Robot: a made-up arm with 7 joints. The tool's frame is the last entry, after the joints. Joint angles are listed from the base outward. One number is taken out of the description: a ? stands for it. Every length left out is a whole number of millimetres.
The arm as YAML. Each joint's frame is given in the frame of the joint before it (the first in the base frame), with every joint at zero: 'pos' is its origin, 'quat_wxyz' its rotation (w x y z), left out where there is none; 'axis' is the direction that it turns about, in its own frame. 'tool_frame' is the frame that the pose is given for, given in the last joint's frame.
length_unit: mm
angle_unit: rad
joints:
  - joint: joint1
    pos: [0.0, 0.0, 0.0]
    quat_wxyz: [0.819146, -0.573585, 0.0, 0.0]
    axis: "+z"
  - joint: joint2
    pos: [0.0, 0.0, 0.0]
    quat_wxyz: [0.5, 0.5, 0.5, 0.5]
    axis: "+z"
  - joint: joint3
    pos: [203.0, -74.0, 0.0]
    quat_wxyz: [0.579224, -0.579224, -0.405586, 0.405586]
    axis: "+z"
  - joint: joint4
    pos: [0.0, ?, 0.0]
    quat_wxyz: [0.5, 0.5, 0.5, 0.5]
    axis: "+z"
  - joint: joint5
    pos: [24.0, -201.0, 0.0]
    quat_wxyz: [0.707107, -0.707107, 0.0, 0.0]
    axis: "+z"
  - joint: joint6
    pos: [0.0, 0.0, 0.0]
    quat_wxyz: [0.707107, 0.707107, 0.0, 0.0]
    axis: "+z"
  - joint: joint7
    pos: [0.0, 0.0, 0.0]
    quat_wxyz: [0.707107, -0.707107, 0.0, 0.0]
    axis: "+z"
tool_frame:
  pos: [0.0, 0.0, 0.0]
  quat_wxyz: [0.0, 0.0, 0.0, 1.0]
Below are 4 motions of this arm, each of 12 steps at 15 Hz.
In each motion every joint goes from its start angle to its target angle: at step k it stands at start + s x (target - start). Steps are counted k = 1, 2, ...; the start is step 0. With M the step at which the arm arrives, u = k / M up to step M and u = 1 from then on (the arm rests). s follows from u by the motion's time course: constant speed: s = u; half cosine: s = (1 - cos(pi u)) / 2; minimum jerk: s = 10 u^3 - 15 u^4 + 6 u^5.
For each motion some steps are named. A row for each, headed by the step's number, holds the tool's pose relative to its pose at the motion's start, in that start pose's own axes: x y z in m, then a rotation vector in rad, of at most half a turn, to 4 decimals.
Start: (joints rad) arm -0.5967 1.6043 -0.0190 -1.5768 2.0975 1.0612 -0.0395
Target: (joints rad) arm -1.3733 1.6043 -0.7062 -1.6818 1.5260 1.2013 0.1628
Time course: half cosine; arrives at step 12
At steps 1, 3, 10, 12:
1: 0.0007 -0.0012 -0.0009 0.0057 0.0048 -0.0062
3: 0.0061 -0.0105 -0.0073 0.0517 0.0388 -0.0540
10: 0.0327 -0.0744 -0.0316 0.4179 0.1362 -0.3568
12: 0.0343 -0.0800 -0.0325 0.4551 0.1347 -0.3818

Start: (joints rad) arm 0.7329 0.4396 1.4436 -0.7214 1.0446 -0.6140 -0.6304
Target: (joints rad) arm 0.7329 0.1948 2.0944 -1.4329 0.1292 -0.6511 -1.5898
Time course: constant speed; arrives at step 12
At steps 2, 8, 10, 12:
2: 0.0129 0.0104 -0.0062 0.0269 -0.1240 -0.2067
8: 0.0584 0.0669 -0.0144 0.3208 -0.4325 -0.9557
10: 0.0753 0.0917 -0.0111 0.4771 -0.4889 -1.2448
12: 0.0931 0.1177 -0.0037 0.6549 -0.5126 -1.5504

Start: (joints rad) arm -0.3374 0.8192 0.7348 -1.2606 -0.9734 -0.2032 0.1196
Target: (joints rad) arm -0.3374 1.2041 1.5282 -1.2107 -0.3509 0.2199 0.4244
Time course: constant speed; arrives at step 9
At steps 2, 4, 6, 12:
2: -0.0317 0.0486 -0.0007 0.2050 0.1786 0.1789
4: -0.0580 0.0976 0.0062 0.4287 0.3082 0.3799
6: -0.0790 0.1449 0.0200 0.6610 0.3841 0.6028
12: -0.1015 0.2090 0.0513 1.0013 0.3883 0.9757

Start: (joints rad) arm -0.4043 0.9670 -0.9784 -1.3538 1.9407 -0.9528 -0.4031
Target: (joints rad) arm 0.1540 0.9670 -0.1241 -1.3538 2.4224 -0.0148 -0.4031
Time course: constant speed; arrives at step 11
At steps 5, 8, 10, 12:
5: 0.0231 0.0469 0.0082 0.2130 0.2771 0.2794
8: 0.0438 0.0816 0.0196 0.2767 0.3779 0.4804
10: 0.0609 0.1059 0.0304 0.2879 0.4143 0.6159
12: 0.0705 0.1181 0.0369 0.2836 0.4234 0.6814

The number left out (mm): -24.0
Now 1 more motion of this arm.
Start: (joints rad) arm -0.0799 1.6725 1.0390 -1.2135 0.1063 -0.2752 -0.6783
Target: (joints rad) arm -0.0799 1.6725 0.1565 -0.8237 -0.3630 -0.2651 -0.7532
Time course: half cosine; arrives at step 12
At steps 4, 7, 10, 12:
4: 0.0076 -0.0452 0.0143 -0.2595 -0.0717 -0.1614
7: 0.0117 -0.1013 0.0534 -0.6332 -0.2381 -0.4337
10: 0.0070 -0.1315 0.0939 -0.9087 -0.4206 -0.6691
12: 0.0050 -0.1362 0.1033 -0.9661 -0.4668 -0.7226

